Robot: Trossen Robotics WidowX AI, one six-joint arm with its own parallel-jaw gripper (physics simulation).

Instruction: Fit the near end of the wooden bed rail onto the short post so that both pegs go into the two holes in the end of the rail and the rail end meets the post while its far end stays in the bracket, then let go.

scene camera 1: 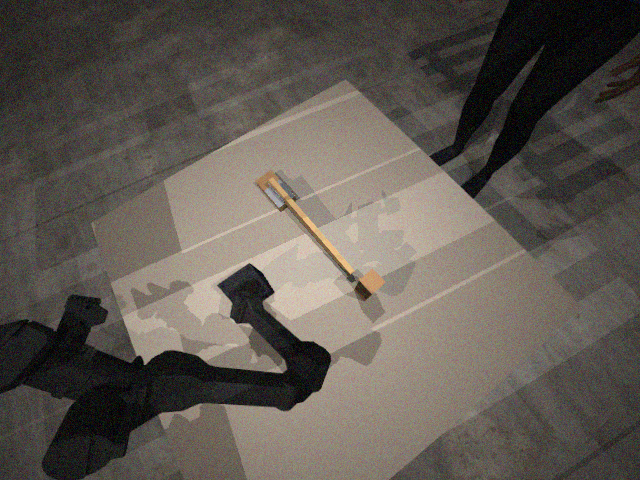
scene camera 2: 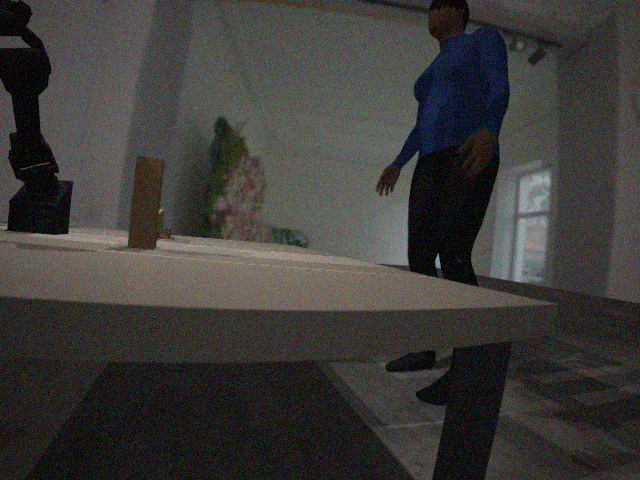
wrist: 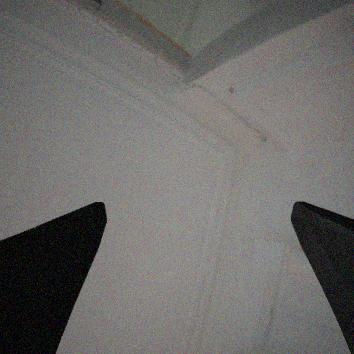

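Pixels of known places: gripper, between the fingertips: [wrist: 200,212]; arm's base, origin of its link: [scene camera 1: 249,288] [scene camera 2: 43,193].
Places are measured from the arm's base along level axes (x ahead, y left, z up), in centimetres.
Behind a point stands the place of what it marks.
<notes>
The wooden bed rail [scene camera 1: 321,238] {x 27.7, y -2.9, z -2.7 cm} lies as a long thin bar across the table. Its far end lies in the bracket [scene camera 1: 273,197] {x 26.9, y 23.1, z -6.5 cm}, which has grey side plates on a wooden base. Its near end is close to the short post [scene camera 1: 373,281] {x 26.9, y -24.8, z 7.9 cm} [scene camera 2: 145,202] {x 26.7, y -27.0, z -1.0 cm}, which stands upright. A small dark patch shows between the rail end and the post; the pegs and holes are too small to make out, so I cannot tell whether they meet. My gripper [wrist: 200,212] {x -18.3, y 2.4, z 52.5 cm} is open and empty, facing a pale wall. It is raised and well away from the rail and post.
The arm's dark base [scene camera 1: 245,281] {x 0.9, y 1.7, z 2.3 cm} [scene camera 2: 38,209] {x 0.2, y -3.2, z -4.2 cm} stands on the table [scene camera 1: 413,361] {x 21.8, y -49.8, z -10.1 cm} [scene camera 2: 284,289] {x 41.9, y -64.3, z -10.1 cm}, left of the rail in scene camera 1. The arm's links bend toward that view's lower left. A person [scene camera 1: 509,108] [scene camera 2: 454,103] stands beside the table's far edge.
</notes>
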